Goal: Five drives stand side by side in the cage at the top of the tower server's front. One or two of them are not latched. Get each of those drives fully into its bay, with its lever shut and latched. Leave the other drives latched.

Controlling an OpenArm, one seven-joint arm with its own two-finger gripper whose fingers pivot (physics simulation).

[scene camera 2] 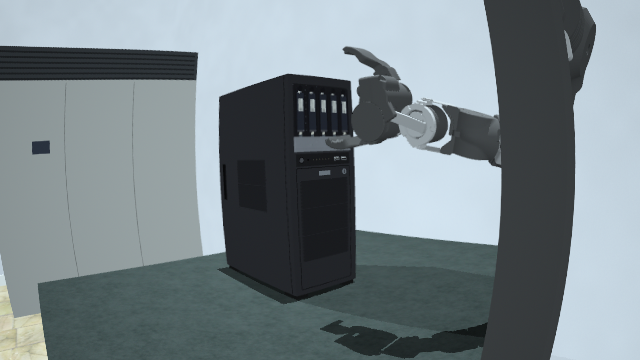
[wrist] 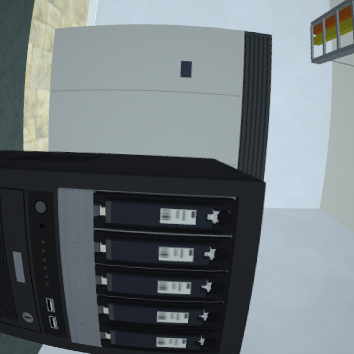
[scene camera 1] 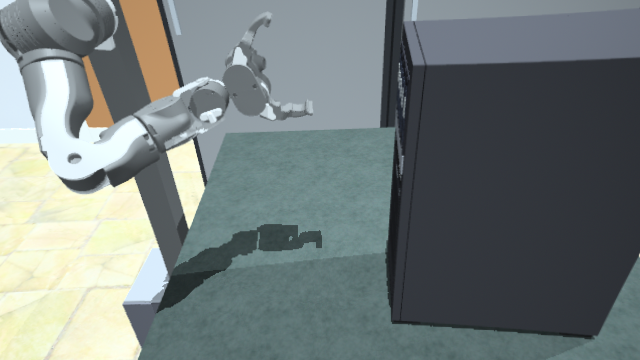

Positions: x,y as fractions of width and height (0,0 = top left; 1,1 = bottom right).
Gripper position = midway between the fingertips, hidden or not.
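The gripper is out of frame in the wrist view, but you'd find it in scene camera 1 (0.46,0.18) and in scene camera 2 (0.54,0.26).
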